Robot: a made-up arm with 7 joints. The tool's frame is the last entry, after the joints. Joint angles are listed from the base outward. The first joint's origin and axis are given. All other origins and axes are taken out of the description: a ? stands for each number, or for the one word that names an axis. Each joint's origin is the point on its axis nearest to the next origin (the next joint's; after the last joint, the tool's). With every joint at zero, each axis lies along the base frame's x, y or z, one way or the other. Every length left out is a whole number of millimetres.
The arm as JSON. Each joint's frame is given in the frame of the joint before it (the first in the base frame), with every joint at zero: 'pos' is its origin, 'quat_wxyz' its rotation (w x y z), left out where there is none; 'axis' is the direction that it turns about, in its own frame. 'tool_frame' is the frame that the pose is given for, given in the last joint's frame.
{
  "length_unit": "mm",
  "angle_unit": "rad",
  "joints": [
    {
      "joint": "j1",
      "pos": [
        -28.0,
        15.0,
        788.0
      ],
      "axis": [
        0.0,
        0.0,
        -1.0
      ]
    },
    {
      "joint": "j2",
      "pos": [
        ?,
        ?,
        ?
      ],
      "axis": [
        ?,
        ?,
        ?
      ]
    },
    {
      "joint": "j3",
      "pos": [
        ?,
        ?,
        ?
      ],
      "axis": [
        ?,
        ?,
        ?
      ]
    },
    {
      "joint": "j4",
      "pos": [
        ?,
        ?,
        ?
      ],
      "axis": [
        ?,
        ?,
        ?
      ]
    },
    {
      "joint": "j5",
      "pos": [
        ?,
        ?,
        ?
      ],
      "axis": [
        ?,
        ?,
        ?
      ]
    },
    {
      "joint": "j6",
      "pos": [
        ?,
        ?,
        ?
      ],
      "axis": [
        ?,
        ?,
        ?
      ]
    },
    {
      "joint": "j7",
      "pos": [
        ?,
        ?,
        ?
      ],
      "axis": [
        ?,
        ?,
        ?
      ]
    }
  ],
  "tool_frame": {
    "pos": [
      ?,
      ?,
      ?
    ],
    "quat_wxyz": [
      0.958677,
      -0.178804,
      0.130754,
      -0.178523
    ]
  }
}
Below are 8 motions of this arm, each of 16 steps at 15 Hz.
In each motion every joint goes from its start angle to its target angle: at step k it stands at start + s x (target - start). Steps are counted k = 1, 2, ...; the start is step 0. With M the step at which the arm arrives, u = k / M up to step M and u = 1 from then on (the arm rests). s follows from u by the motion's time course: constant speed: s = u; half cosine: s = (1 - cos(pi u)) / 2; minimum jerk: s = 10 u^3 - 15 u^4 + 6 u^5.
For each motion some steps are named. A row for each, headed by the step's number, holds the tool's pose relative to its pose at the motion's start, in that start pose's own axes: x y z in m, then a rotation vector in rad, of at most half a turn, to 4 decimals.
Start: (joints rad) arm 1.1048 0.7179 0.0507 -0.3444 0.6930 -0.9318 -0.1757
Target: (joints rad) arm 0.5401 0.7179 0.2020 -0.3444 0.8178 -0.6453 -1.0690
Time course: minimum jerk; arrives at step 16
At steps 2, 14, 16:
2: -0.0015 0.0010 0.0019 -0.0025 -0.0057 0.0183
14: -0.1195 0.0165 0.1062 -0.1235 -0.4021 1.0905
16: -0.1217 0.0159 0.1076 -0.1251 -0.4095 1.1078

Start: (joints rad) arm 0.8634 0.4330 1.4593 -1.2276 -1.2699 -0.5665 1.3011
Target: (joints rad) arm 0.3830 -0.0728 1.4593 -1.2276 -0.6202 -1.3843 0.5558
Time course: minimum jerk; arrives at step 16
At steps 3, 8, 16:
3: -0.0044 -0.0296 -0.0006 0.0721 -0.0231 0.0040
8: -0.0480 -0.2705 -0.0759 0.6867 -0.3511 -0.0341
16: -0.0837 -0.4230 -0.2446 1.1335 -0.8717 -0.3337

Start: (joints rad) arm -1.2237 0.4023 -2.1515 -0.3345 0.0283 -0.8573 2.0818
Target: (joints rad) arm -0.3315 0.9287 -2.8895 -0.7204 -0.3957 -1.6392 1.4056
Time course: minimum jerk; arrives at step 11
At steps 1, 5, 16:
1: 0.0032 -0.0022 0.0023 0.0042 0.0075 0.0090
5: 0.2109 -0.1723 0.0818 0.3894 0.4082 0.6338
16: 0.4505 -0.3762 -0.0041 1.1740 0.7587 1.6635

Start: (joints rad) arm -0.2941 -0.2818 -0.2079 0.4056 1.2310 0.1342 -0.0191
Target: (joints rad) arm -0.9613 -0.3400 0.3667 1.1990 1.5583 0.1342 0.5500
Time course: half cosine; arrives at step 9
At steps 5, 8, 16:
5: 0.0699 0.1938 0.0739 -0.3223 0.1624 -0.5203
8: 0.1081 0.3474 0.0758 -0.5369 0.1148 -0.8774
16: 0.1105 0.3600 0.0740 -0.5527 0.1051 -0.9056

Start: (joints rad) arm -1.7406 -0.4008 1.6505 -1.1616 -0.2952 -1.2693 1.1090
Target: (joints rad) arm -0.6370 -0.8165 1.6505 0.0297 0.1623 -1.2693 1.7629
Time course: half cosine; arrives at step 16
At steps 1, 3, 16:
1: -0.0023 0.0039 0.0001 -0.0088 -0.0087 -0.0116
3: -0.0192 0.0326 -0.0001 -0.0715 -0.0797 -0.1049
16: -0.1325 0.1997 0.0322 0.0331 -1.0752 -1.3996

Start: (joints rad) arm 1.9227 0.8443 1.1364 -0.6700 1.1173 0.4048 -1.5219
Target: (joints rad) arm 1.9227 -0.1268 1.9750 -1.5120 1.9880 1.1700 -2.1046
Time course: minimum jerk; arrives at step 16
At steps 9, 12, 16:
9: -0.3377 0.0578 -0.3137 0.6141 -0.9421 -0.6988
12: -0.3191 0.1778 -0.4319 0.6125 -1.4423 -1.0308
16: -0.2867 0.2168 -0.4619 0.5449 -1.6161 -1.1547

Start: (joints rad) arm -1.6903 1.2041 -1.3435 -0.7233 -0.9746 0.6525 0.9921
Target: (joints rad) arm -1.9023 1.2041 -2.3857 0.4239 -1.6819 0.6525 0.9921
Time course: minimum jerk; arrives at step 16
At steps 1, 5, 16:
1: 0.0014 0.0000 0.0003 -0.0012 -0.0013 0.0045
5: 0.1071 0.0187 0.0299 -0.0923 -0.1185 0.3674
16: 0.2401 0.3523 0.1853 -0.4776 -0.8529 2.0116

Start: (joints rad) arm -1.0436 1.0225 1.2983 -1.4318 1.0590 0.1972 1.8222
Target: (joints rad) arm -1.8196 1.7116 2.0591 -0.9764 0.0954 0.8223 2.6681
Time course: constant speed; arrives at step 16
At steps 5, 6, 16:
5: 0.0141 -0.1522 -0.0313 0.1022 -0.2464 0.1409
6: 0.0283 -0.1856 -0.0400 0.1454 -0.2847 0.1612
16: 0.3404 -0.4411 -0.1938 0.8459 -0.2934 0.1526

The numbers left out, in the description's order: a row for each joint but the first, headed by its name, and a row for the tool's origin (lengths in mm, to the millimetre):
j2: xyz 6.0 0.0 0.0, axis 0.0 1.0 0.0
j3: xyz -25.0 0.0 318.0, axis 0.0 0.0 -1.0
j4: xyz -26.0 -25.0 0.0, axis 0.0 1.0 0.0
j5: xyz -25.0 0.0 342.0, axis 0.0 0.0 -1.0
j6: xyz 21.0 -39.0 0.0, axis 0.0 1.0 0.0
j7: xyz -25.0 0.0 158.0, axis 0.0 0.0 -1.0
tool: xyz 4.0 14.0 0.0

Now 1 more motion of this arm.
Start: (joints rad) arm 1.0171 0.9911 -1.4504 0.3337 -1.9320 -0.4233 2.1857
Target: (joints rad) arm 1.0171 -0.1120 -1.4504 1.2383 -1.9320 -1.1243 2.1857
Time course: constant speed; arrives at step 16
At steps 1, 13, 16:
1: -0.0016 0.0508 -0.0005 -0.0325 0.0481 -0.0426
13: 0.1749 0.4664 -0.1666 0.0387 0.5461 -0.8032
16: 0.2408 0.4944 -0.2255 0.1981 0.6038 -1.0188

